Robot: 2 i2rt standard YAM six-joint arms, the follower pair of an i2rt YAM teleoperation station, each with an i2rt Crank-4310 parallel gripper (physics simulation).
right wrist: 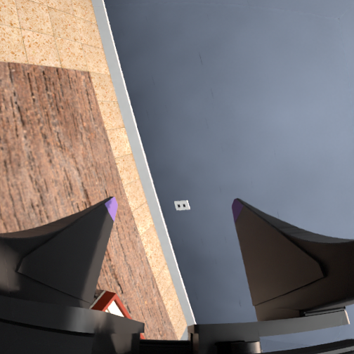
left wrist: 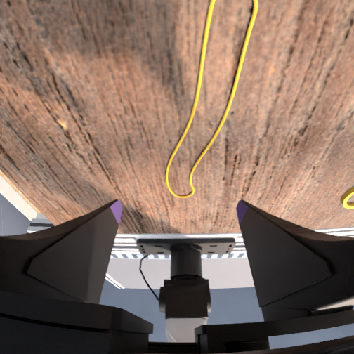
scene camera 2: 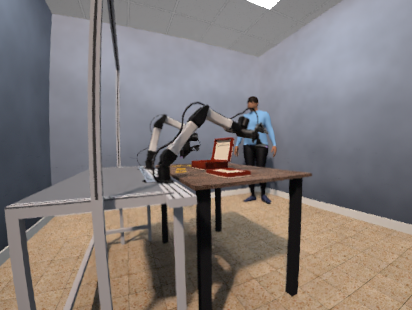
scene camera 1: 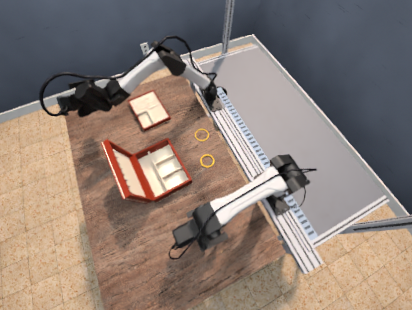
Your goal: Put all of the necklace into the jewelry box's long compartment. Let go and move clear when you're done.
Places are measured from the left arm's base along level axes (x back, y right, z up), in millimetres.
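Pixels of known places: left gripper, fingertip midpoint: [scene camera 2: 182, 158]; right gripper, fingertip midpoint: [scene camera 2: 268, 140]; left arm's base, origin of the base link: [scene camera 2: 149, 169]; right arm's base, origin of the base link: [scene camera 2: 163, 180] [scene camera 1: 210, 97].
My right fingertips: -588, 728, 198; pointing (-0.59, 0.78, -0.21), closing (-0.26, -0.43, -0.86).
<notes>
Ahead of a thing's pixels: the offset from my right fingertips to its top centre, as dx, dy, dz. "pt": to the spot under its first point.
The yellow necklace [left wrist: 181, 196] lies on the table as a long narrow loop in the left wrist view, running out past the top edge; the left arm hides it in scene camera 1. My left gripper [left wrist: 178, 203] [scene camera 2: 196, 146] is open, pointing down above the table, with the necklace's rounded end showing between and beyond its fingertips. The red jewelry box [scene camera 1: 180, 161] [scene camera 2: 210, 164] stands open; its long compartment @[pt +130, -421, -181] [scene camera 1: 151, 174] runs beside the lid @[pt +54, -463, +40] [scene camera 1: 118, 172], with smaller compartments on the other side. My right gripper [right wrist: 174, 200] [scene camera 2: 260, 133] is open and empty, high near the table's far end.
A shallow red tray @[+237, -72, -162] [scene camera 1: 157, 124] [scene camera 2: 242, 174] with cream compartments lies beside the box. Two yellow rings @[+430, -326, -183] [scene camera 1: 195, 135] @[+392, -468, -182] [scene camera 1: 201, 160] lie between the box and the arms' rail @[pt +589, -395, -199] [scene camera 1: 235, 135]. Part of one ring [left wrist: 345, 200] shows in the left wrist view. A person [scene camera 2: 257, 125] stands behind the table.
</notes>
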